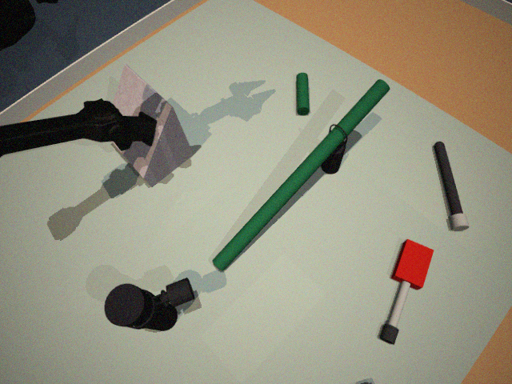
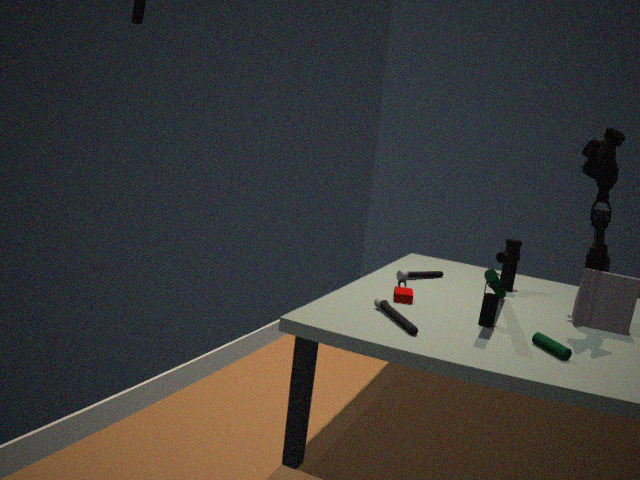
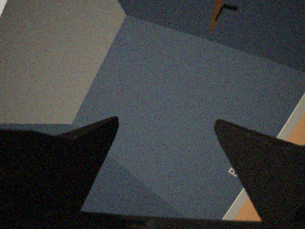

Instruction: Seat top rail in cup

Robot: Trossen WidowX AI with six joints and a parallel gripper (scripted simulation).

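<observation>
The dark rail-end cup is 48 cm below my gripper tip, 35 cm to the right of it and 23 cm ahead of it. From my gripper tip the other things lie so: short dark post (51 cm below, 28 cm ahead, 12 cm to the left); short green cylinder (60 cm below, 27 cm to the left, 9 cm ahead); red-headed mallet (60 cm below, 58 cm ahead, 7 cm to the right).
</observation>
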